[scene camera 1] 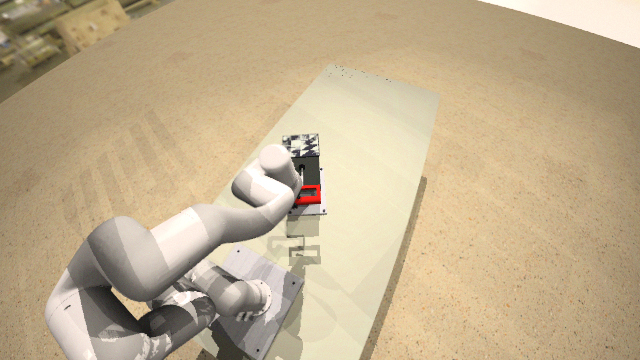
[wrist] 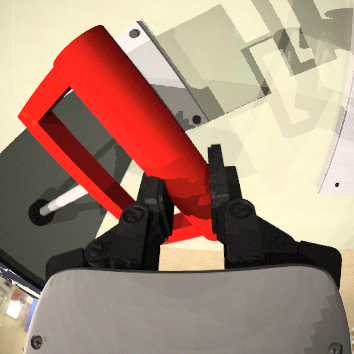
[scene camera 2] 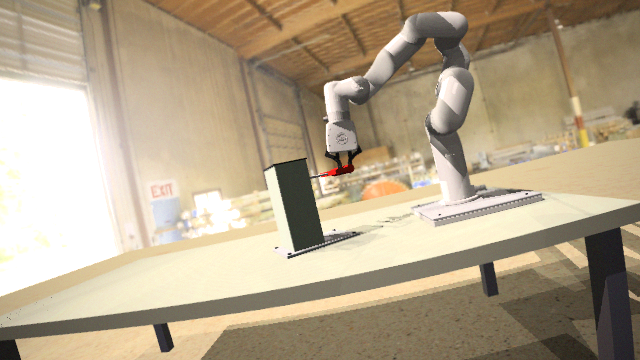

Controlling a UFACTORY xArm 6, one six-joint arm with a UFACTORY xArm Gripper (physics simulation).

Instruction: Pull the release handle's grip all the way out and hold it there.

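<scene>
The red grip (scene camera 1: 312, 202) (scene camera 2: 342, 170) (wrist: 125, 110) is a rectangular loop with a thick round bar. It stands away from a tall dark green box (scene camera 1: 312, 171) (scene camera 2: 300, 210) (wrist: 30, 170), joined to it by a pale rod (scene camera 1: 302, 175) (scene camera 2: 317, 176) (wrist: 65, 201) that shows between them. My gripper (scene camera 2: 345, 167) (wrist: 190, 166) points down and is shut on the grip's round bar, near one end of it, with a black finger on either side. In scene camera 1 the arm hides my fingers.
The box stands on a bolted light base plate (scene camera 1: 315, 212) (scene camera 2: 290, 254) (wrist: 142, 55) on a pale table (scene camera 1: 370, 150) (scene camera 2: 200, 275). The box's top (scene camera 1: 301, 145) is patterned black and white. My arm's own base plate (scene camera 1: 270, 325) (scene camera 2: 480, 206) is bolted to the same table.
</scene>
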